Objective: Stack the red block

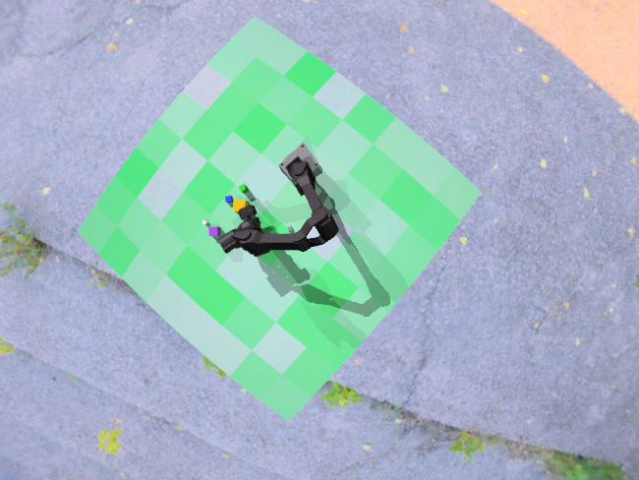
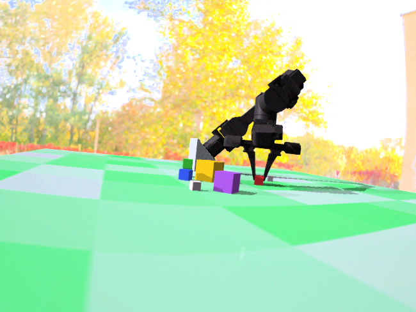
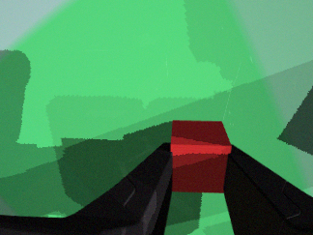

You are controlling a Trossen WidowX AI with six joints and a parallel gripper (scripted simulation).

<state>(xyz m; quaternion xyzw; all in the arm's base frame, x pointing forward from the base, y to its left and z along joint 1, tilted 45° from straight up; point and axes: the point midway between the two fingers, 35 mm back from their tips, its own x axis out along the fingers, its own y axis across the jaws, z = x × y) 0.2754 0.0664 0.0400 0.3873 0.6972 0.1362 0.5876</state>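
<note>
Right now the green block is 70 mm behind my gripper tip, 170 mm to the right of it and 20 mm above it. From my gripper tip the other things lie so: large yellow block 20 mm behind, 120 mm to the right, 10 mm above; then red block right at my gripper tip; then tiny grey block 100 mm behind, 80 mm to the left.
</note>
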